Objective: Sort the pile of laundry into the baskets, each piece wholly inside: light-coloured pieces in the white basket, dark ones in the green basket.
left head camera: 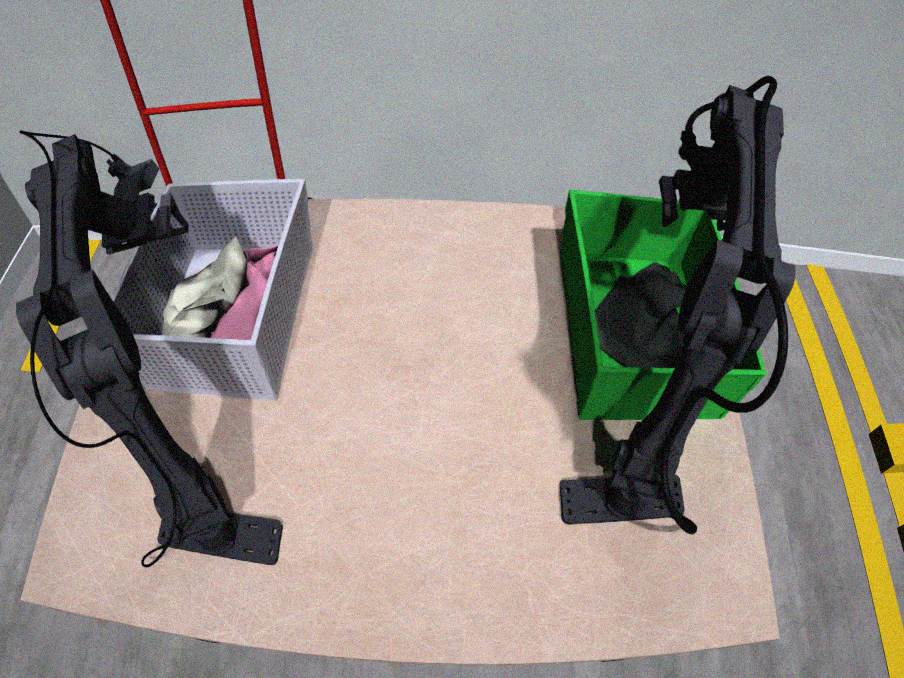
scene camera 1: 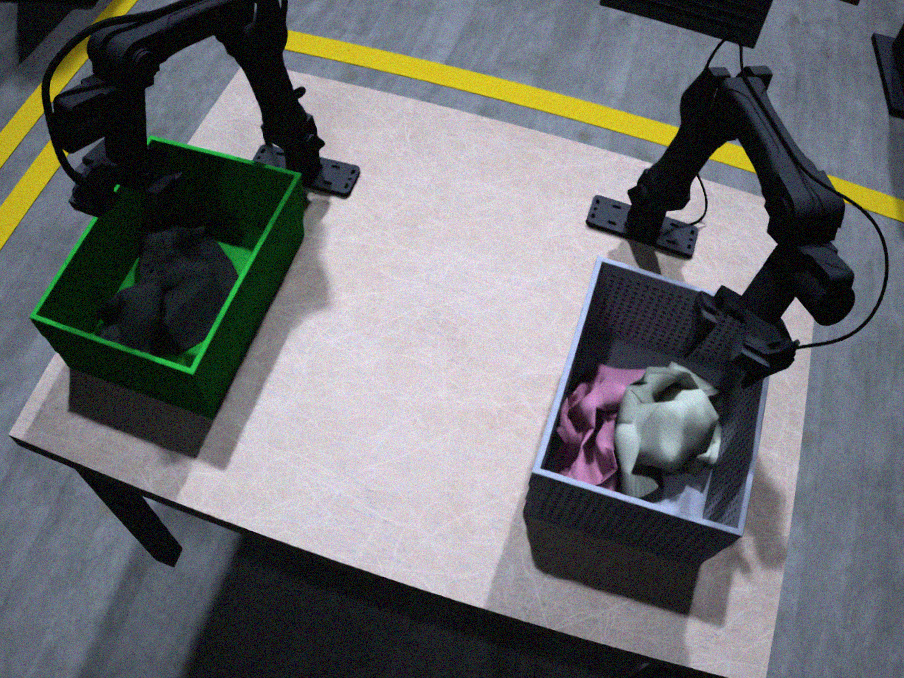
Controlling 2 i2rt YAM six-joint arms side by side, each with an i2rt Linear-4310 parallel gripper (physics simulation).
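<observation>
A cream cloth [left head camera: 208, 288] [scene camera 1: 668, 430] lies crumpled inside the white basket [left head camera: 211, 368] [scene camera 1: 584, 499], beside and partly against a pink cloth [left head camera: 244, 306] [scene camera 1: 592, 430]. Both lie below the rim. Dark grey cloth [left head camera: 638, 317] [scene camera 1: 189, 280] lies bunched inside the green basket [left head camera: 620, 397] [scene camera 1: 251, 328]; whether it is one piece or more I cannot tell. My left gripper [left head camera: 162, 195] [scene camera 1: 732, 339] is open and empty at the outer wall of the white basket, above and apart from the cream cloth. My right gripper [left head camera: 690, 211] [scene camera 1: 129, 186] is open over the green basket's outer side, apart from the dark cloth.
The baskets stand at opposite sides of the table [left head camera: 438, 437] [scene camera 1: 408, 328]. My right forearm hides part of the green basket in the left head camera. A red frame [left head camera: 204, 106] stands behind the white basket. Yellow stripes [left head camera: 839, 437] [scene camera 1: 467, 78] run along the floor.
</observation>
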